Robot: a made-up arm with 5 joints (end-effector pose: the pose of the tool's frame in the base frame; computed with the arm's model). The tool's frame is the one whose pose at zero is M.
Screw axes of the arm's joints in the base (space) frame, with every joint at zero. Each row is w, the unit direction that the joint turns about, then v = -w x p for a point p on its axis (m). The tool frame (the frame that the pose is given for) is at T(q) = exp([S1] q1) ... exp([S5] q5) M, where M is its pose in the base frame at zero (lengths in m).
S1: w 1 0 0 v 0 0.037 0
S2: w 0 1 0 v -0.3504 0 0.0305
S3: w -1 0 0 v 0 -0.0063 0.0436
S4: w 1 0 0 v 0 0.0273 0.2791
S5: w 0 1 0 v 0.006 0 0.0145
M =
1 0 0 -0.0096
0 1 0 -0.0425
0 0 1 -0.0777
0 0 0 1
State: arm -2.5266 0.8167 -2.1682 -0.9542 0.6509
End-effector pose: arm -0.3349 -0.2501 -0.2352 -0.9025 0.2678 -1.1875
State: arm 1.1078 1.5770 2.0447 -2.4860 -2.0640
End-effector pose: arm 0.2000 -0.1435 0.3177 0.3787 0.5967 -1.6372
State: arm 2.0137 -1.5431 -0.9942 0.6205 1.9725
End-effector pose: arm 0.3959 -0.1325 -0.2220 1.2207 -1.2746 1.2324
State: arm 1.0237 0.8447 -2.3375 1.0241 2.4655
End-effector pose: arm -0.5056 0.1062 0.0071 -1.5759 1.1735 -1.5040
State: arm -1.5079 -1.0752 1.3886 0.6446 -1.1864
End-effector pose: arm 0.2648 0.2412 -0.0720 -1.6420 -1.8394 1.8120
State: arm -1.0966 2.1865 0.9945 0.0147 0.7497
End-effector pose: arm -0.1645 0.4730 0.3252 1.0286 -2.6799 0.5687
